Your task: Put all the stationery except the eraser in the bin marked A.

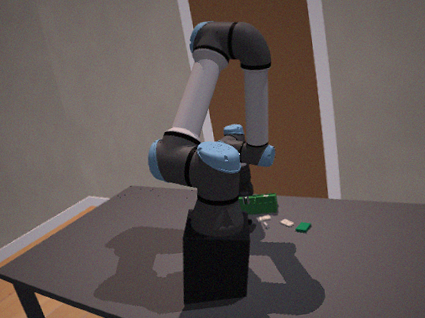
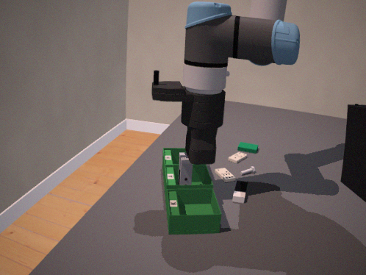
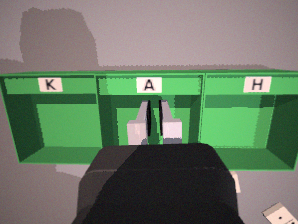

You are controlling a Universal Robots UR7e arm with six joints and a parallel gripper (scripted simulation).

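Right now the joined green bins is 1 cm behind my hand and 1 cm below it. From my hand the other things lie so: bolt (13 cm behind, 12 cm to the right, 3 cm below); then black-and-white block (11 cm behind, 2 cm to the right, 3 cm below); then domino (11 cm behind, 20 cm to the right, 3 cm below).
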